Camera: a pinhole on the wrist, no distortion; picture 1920 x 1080 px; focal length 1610.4 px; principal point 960.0 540.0 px. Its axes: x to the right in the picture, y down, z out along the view. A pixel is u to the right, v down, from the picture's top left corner.
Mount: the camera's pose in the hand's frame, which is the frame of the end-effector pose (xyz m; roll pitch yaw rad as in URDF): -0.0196 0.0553 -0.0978 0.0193 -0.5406 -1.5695
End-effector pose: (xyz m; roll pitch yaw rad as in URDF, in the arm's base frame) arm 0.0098 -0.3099 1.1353 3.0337 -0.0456 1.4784
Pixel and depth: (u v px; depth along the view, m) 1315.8 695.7 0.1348
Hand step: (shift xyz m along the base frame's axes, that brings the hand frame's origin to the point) 0.1011 -0.0176 -0.0228
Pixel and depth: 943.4 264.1 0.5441
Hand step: 0.3646 -0.1430 -0.3309
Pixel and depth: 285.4 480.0 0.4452
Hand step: 0.4561 -0.0813 -0.1406
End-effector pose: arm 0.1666 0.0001 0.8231 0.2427 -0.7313 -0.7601
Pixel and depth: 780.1 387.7 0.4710
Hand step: -0.0274 0.3922 0.2130
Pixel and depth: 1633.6 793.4 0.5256
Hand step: -0.1921 0.2127 0.3976
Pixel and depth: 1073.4 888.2 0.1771
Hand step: 0.0446 0.1197 0.0786
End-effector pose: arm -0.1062 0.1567 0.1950 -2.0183 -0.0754 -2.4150
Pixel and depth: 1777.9 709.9 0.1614
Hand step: 0.0289 -0.0350 -0.0976
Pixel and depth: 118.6 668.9 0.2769
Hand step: -0.0690 0.0462 -0.3180
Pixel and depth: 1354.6 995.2 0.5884
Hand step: 0.0972 -0.3600 -0.4109
